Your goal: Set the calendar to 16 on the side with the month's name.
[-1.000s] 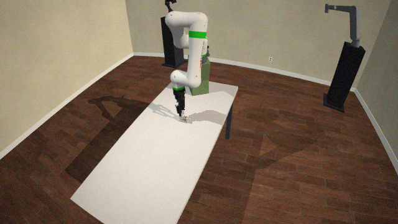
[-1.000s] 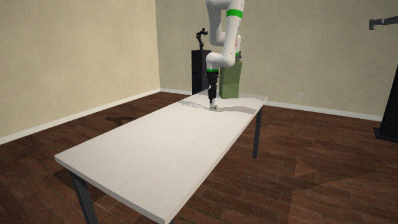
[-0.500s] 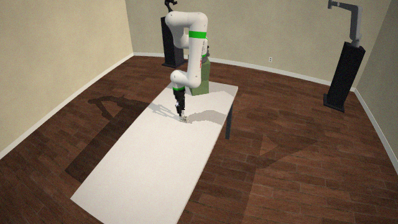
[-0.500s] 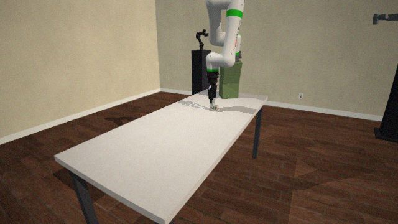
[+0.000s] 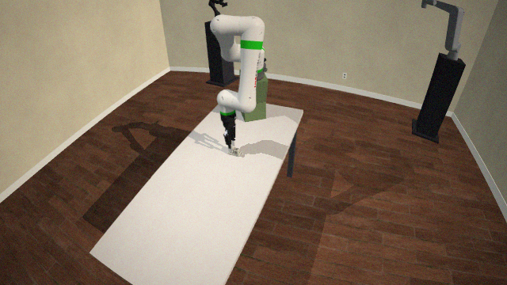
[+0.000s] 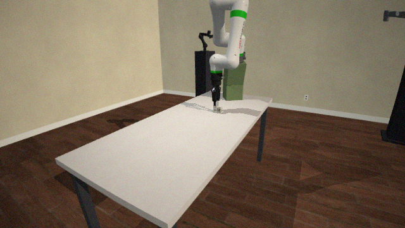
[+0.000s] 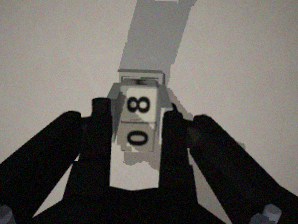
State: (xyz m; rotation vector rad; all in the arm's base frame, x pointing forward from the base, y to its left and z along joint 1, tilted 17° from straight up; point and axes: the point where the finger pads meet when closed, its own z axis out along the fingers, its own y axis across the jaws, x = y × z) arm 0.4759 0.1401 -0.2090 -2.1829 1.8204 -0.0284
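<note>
The white calendar tray is 20 mm to the left of my hand and 50 mm below it. The rest, counted from my hand: cube (30 mm below).
</note>
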